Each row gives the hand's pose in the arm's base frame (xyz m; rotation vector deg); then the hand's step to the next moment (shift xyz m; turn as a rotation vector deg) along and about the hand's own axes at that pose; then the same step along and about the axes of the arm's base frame.
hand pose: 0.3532 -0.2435 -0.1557 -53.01 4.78 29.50
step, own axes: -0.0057 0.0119 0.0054 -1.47 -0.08 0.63
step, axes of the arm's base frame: -0.0113 0.0078 -0.0039 -1.34 -0.12 0.86
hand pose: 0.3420 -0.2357 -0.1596 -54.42 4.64 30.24
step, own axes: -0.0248 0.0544 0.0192 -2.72 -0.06 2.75
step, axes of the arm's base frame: -0.0499 0.0308 -0.0224 -2.78 1.08 2.46
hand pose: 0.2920 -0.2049 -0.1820 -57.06 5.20 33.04
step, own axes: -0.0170 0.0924 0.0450 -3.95 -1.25 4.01
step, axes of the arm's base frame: -0.0687 0.0672 -0.0403 -3.47 1.10 4.47
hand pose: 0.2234 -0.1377 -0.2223 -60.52 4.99 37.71
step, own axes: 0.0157 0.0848 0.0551 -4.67 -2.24 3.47
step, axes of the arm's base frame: -0.0463 0.0801 -0.0438 -3.38 0.01 5.24
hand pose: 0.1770 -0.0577 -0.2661 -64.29 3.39 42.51
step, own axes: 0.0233 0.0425 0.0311 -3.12 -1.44 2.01
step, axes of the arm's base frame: -0.0160 0.0472 -0.0288 -2.20 -0.24 3.31
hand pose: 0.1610 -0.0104 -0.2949 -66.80 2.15 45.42
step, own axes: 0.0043 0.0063 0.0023 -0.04 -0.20 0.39
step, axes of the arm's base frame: -0.0013 0.0052 -0.0059 -0.06 0.27 0.34
